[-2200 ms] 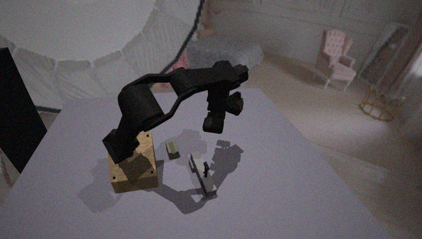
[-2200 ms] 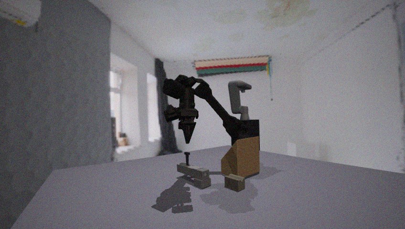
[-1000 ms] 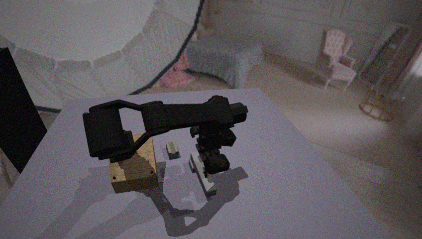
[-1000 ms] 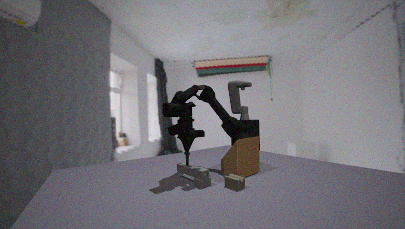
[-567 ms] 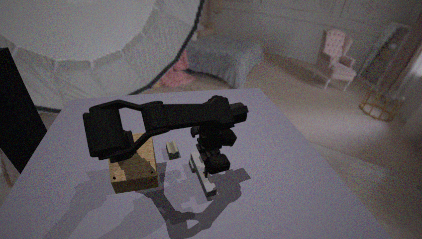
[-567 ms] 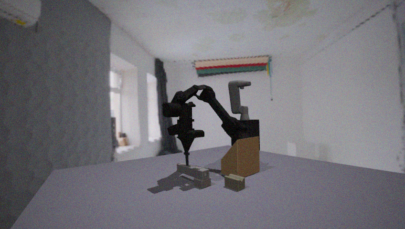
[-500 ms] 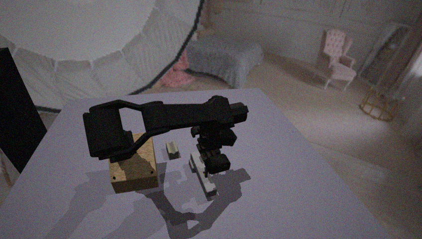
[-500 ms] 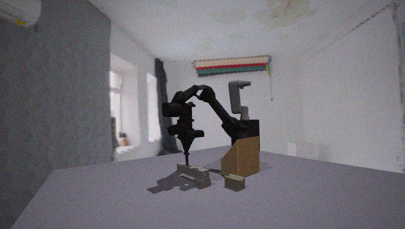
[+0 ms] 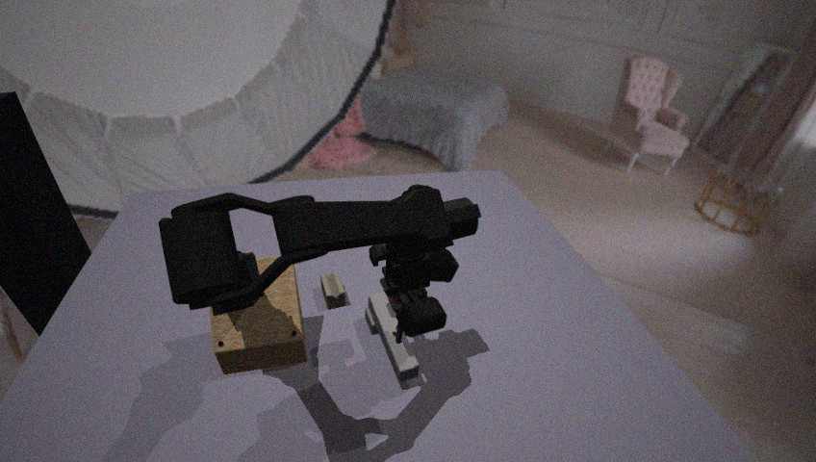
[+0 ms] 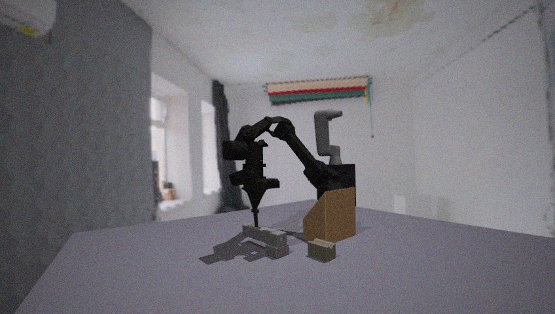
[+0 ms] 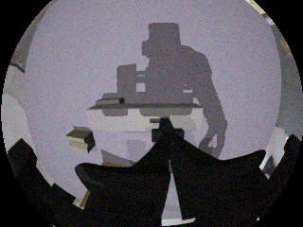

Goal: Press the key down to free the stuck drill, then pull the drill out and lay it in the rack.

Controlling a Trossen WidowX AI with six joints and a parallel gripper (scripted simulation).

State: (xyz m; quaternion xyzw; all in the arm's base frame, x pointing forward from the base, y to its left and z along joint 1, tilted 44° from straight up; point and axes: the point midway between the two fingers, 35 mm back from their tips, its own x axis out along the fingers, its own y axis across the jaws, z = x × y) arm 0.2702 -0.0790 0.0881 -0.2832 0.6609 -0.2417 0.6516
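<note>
Right now my gripper tip is 3 cm above the key. Round my gripper tip: rack (20 cm to the left, 10 cm below, 9 cm behind); then drill (7 cm below, 6 cm to the left, 1 cm behind).
</note>
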